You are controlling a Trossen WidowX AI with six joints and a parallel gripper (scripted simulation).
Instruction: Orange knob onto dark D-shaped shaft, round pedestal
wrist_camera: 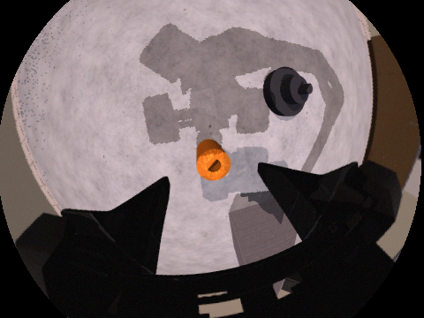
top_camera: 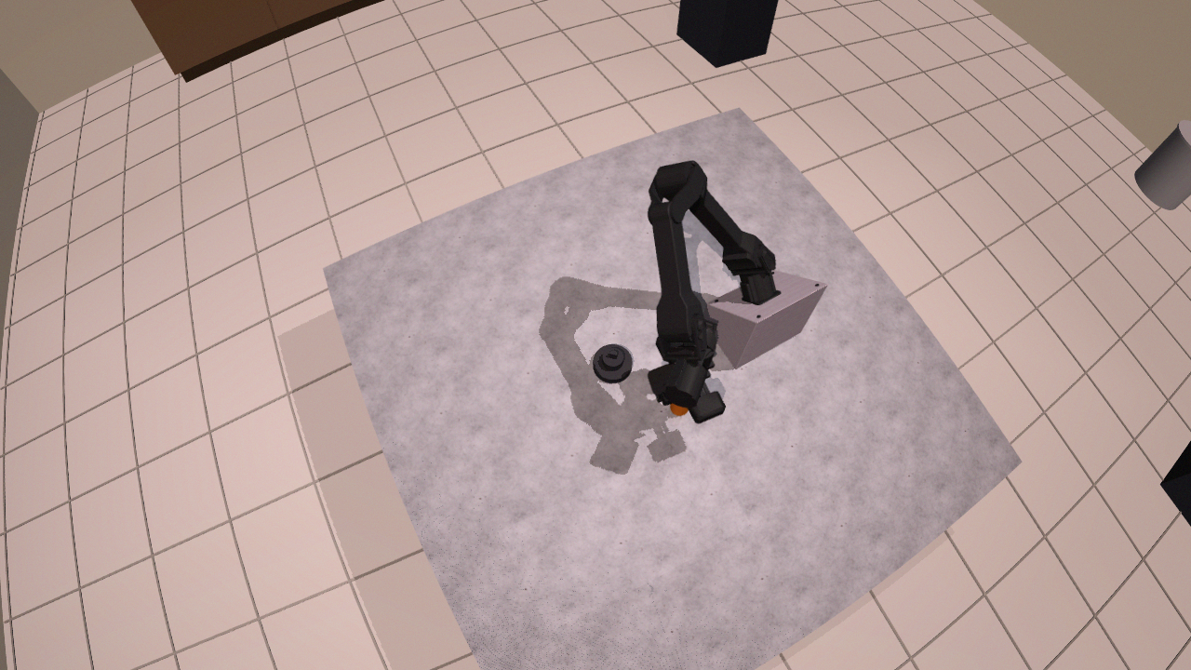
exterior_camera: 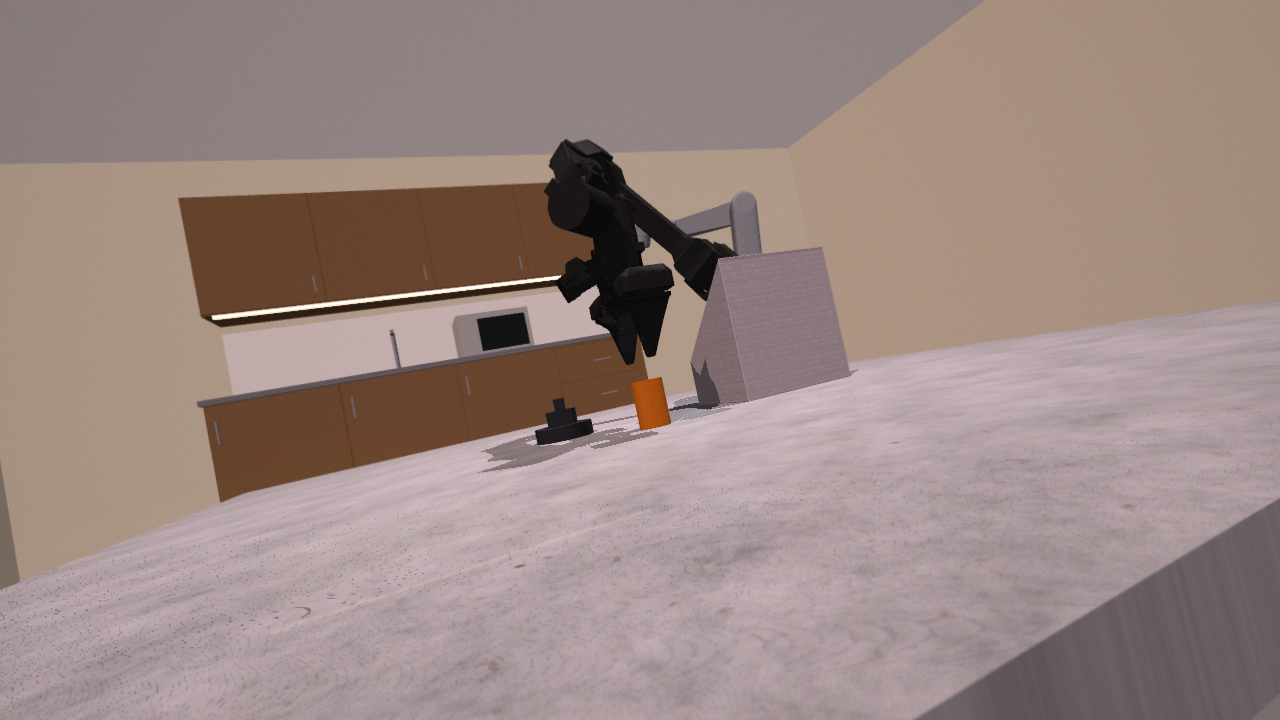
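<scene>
The orange knob is 6 cm below my gripper tip. The rest, counted from my gripper tip: dark round pedestal (16 cm to the right, 7 cm ahead, 6 cm below).
</scene>
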